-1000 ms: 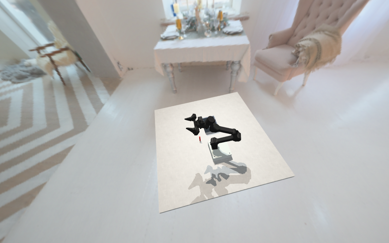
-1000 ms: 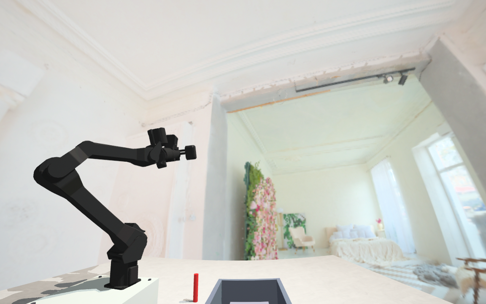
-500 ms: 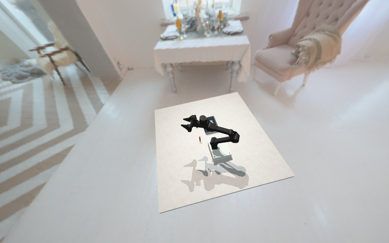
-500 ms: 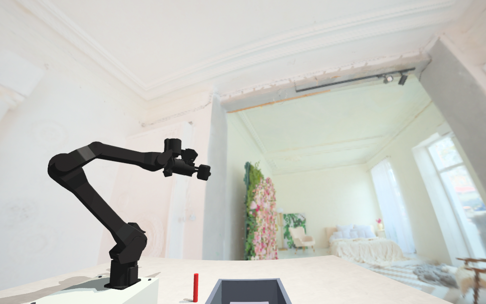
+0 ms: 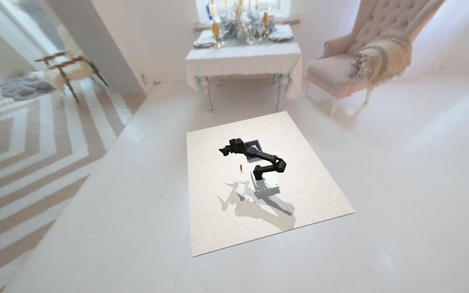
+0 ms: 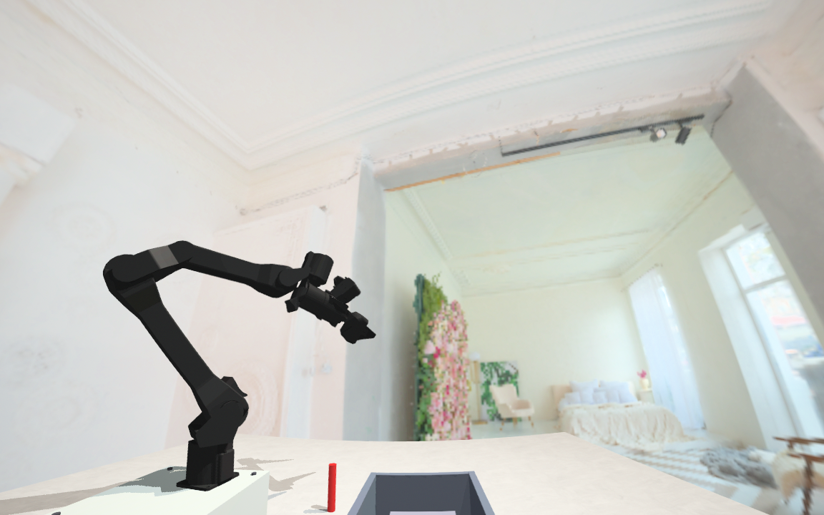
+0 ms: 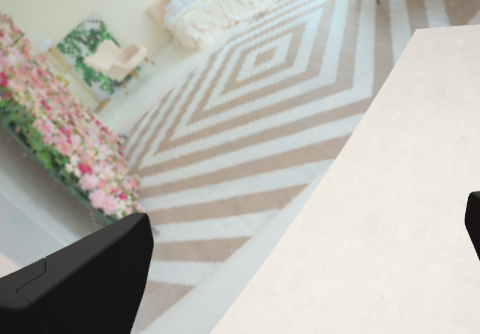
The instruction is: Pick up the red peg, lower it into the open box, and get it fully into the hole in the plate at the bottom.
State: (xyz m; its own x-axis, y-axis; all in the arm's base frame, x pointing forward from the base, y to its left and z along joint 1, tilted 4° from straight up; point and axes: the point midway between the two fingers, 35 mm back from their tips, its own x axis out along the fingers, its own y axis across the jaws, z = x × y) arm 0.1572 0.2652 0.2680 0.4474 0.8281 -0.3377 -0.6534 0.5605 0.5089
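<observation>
Now: the red peg 320 mm below my gripper tip, 140 mm to the right of it and 10 mm behind it. Round my gripper tip: grey box (330 mm below, 280 mm to the right, 180 mm ahead).
</observation>
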